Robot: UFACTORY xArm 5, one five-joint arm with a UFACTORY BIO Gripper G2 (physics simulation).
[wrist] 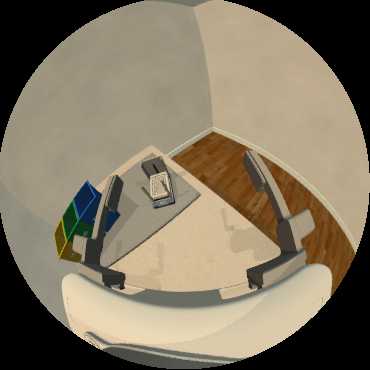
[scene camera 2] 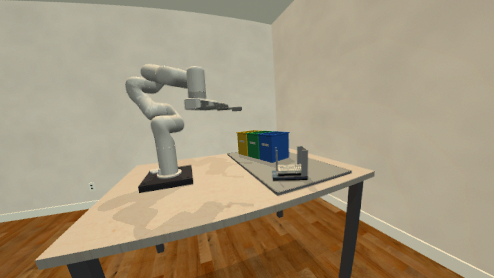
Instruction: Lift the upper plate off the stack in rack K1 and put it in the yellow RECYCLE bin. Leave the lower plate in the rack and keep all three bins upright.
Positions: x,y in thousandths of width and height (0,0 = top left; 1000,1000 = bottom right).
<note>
I see my gripper (wrist: 480,447) and a blue bin (scene camera 2: 544,509).
The blue bin shows as well in the wrist view (wrist: 234,542).
</note>
